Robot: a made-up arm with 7 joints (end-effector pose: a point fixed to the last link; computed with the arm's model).
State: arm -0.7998 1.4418 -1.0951 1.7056 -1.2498 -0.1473 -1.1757
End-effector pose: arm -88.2 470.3 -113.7 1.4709 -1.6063 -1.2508
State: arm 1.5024 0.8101 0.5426 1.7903 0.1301 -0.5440 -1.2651
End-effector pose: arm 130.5 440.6 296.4 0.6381 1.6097 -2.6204
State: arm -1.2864 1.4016 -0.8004 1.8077 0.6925 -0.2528 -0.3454
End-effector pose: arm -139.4 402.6 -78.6 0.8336 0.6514 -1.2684
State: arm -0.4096 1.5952 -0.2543 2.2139 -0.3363 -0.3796 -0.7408
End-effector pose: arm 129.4 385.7 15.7 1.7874 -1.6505 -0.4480
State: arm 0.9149 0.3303 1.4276 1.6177 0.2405 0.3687 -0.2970
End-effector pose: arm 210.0 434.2 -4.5 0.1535 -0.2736 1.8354
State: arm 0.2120 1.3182 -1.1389 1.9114 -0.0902 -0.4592 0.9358
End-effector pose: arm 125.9 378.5 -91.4 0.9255 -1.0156 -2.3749
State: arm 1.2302 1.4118 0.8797 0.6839 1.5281 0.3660 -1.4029
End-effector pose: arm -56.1 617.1 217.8 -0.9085 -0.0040 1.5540
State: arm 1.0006 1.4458 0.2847 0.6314 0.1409 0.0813 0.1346
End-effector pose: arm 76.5 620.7 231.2 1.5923 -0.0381 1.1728
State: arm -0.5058 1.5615 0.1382 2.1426 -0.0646 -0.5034 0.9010
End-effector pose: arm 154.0 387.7 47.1 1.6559 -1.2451 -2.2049
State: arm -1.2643 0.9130 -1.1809 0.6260 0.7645 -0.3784 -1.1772
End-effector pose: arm -374.3 452.0 -84.5 2.1065 1.1602 -1.1491
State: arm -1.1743 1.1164 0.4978 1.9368 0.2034 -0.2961 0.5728
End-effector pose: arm 8.2 433.5 -59.8 1.3440 -0.5354 -1.3439
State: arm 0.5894 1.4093 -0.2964 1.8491 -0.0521 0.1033 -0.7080
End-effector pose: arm 194.2 425.6 143.2 2.3331 -1.0526 0.9079
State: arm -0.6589 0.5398 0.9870 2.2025 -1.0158 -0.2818 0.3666
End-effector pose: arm -30.1 420.9 -72.8 2.9372 -0.1114 -0.5286
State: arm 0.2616 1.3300 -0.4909 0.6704 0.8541 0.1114 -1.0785
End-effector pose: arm 175.8 581.6 4.1 1.9710 0.8849 1.2523
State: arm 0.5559 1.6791 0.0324 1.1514 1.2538 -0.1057 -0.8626
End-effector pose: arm 116.7 523.2 296.0 1.1163 -0.3853 1.6578
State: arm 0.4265 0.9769 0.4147 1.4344 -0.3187 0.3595 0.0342
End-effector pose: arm 213.9 495.5 60.9 2.0865 -0.0173 0.6963
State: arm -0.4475 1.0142 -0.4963 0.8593 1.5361 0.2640 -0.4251
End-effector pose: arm 31.0 497.8 -201.6 0.9329 1.3243 0.1767
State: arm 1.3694 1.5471 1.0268 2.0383 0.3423 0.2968 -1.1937
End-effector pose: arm -129.4 398.9 239.9 0.2035 1.1484 -2.6159
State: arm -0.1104 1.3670 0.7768 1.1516 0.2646 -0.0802 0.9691
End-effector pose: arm 132.7 566.8 149.5 1.8530 -0.3486 -0.4139
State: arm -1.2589 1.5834 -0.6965 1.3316 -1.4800 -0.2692 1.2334
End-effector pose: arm -59.9 561.0 -75.0 0.3519 -0.2148 1.9716
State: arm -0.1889 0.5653 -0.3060 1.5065 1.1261 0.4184 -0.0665
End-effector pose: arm 125.7 310.2 -212.2 0.3906 0.2953 -0.3916
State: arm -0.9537 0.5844 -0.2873 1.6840 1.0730 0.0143 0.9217
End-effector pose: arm -125.9 298.0 -205.9 -0.2881 -0.0775 -0.7264
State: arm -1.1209 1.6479 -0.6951 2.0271 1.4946 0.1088 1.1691
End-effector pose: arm 5.6 391.6 -51.5 -0.8200 0.5334 -1.2421
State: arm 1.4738 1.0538 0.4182 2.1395 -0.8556 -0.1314 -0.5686
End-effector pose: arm 69.0 422.3 290.2 -1.0060 0.7230 -2.0541
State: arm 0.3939 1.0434 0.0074 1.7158 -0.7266 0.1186 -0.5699
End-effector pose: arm 237.4 442.1 41.6 2.7151 -0.8319 1.0369
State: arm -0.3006 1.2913 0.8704 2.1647 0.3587 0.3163 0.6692
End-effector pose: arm 94.7 406.0 129.2 2.0168 -0.8149 -0.5907
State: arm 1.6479 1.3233 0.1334 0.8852 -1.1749 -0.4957 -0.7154
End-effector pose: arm 56.8 621.2 287.8 -2.1332 0.1418 -1.7487
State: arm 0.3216 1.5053 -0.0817 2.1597 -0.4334 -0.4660 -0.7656
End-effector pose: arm 172.3 394.5 151.1 2.0908 -2.2696 0.4941
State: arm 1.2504 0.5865 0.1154 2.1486 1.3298 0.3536 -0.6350
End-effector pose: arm 193.6 329.8 211.5 0.2440 -1.5007 0.4528
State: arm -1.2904 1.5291 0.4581 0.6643 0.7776 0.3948 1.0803
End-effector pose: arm 79.5 602.5 0.8 0.7785 1.0906 -0.7882
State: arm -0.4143 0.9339 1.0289 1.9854 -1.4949 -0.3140 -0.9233
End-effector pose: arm 56.3 502.3 38.2 -2.0556 0.7837 -0.6349
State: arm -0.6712 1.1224 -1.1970 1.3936 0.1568 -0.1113 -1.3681
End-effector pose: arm -148.1 402.2 -188.9 2.0293 0.1108 -0.6954
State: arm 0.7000 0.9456 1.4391 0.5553 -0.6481 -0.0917 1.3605
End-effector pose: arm 144.1 617.4 -24.0 1.0948 -0.3579 0.1052
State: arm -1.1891 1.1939 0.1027 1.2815 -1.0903 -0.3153 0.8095
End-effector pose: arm -66.7 550.4 -115.2 -1.0684 -0.4342 2.8117
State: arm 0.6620 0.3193 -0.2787 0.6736 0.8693 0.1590 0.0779
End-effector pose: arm 394.2 283.1 -138.7 0.5211 -0.0632 -0.0059
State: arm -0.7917 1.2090 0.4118 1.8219 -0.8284 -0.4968 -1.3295
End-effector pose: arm 94.9 477.3 -49.0 2.1891 -1.7260 0.4994
